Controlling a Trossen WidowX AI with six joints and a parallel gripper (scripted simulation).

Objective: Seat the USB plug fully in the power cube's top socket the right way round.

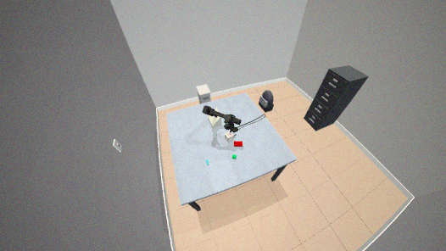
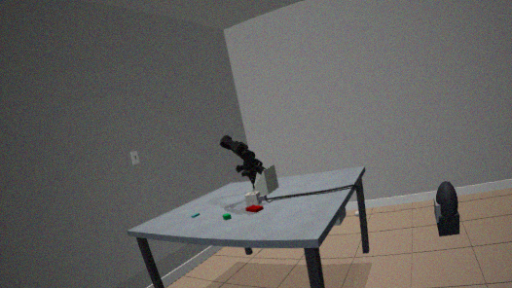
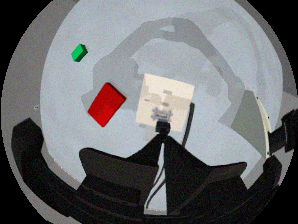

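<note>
Now: the USB plug 2 cm below my gripper tip. Also, from my gripper tip: red block: 13 cm below, 13 cm ahead, 3 cm to the left; green block: 25 cm ahead, 12 cm below, 9 cm to the right.
</note>
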